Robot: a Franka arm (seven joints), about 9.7 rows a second.
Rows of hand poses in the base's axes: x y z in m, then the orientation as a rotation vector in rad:
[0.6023, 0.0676, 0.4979, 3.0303, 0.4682, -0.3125]
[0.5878, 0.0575, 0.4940, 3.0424, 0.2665, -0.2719]
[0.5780, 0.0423, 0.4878, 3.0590, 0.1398, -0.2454]
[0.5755, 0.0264, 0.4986, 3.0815, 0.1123, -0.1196]
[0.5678, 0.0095, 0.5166, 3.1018, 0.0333, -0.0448]
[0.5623, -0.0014, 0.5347, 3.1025, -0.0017, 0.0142]
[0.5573, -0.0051, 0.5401, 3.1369, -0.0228, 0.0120]
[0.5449, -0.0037, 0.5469, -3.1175, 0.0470, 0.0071]
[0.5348, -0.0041, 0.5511, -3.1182, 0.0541, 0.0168]
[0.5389, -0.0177, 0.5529, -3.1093, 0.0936, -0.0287]
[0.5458, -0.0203, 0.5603, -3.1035, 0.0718, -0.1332]
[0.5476, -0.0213, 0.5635, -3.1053, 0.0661, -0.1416]
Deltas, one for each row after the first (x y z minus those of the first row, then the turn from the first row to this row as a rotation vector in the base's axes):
[-0.0145, -0.0101, -0.0039, -0.0245, -0.0331, -0.1281]
[-0.0243, -0.0253, -0.0101, -0.0243, -0.0528, -0.2109]
[-0.0268, -0.0412, 0.0007, 0.0002, -0.1329, -0.2290]
[-0.0345, -0.0581, 0.0187, 0.0187, -0.1804, -0.2807]
[-0.0400, -0.0690, 0.0368, 0.0225, -0.2189, -0.3022]
[-0.0450, -0.0727, 0.0422, 0.0550, -0.2127, -0.3193]
[-0.0574, -0.0713, 0.0490, 0.0795, -0.1968, -0.3380]
[-0.0675, -0.0717, 0.0532, 0.0773, -0.1909, -0.3426]
[-0.0634, -0.0853, 0.0550, 0.0870, -0.2196, -0.3681]
[-0.0565, -0.0879, 0.0624, 0.1024, -0.2854, -0.3528]
[-0.0547, -0.0889, 0.0656, 0.1016, -0.2909, -0.3487]

